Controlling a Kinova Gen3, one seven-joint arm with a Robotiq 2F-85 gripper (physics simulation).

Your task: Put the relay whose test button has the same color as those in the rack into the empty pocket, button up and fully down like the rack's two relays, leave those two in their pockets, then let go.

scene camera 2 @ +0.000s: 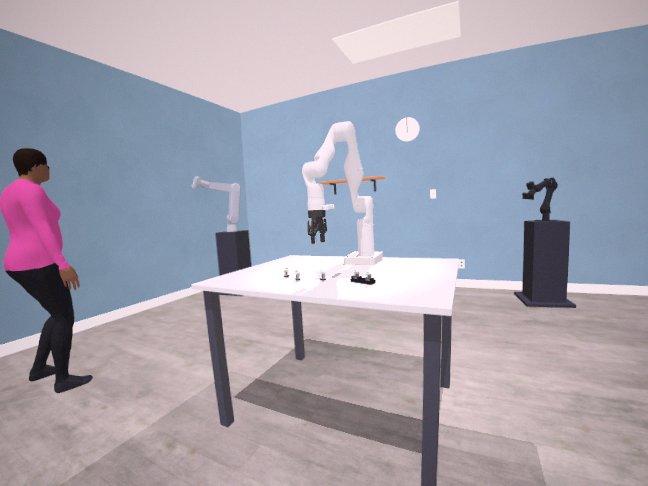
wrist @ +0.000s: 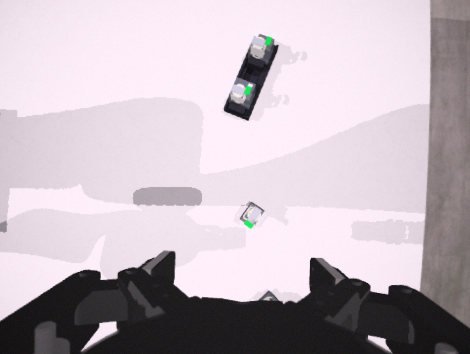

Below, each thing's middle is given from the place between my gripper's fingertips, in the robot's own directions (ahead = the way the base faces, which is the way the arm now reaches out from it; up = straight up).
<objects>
The black rack [wrist: 253,69] lies 19 cm to the left of my hand, 15 cm below it and 2 cm ahead of it.
</objects>
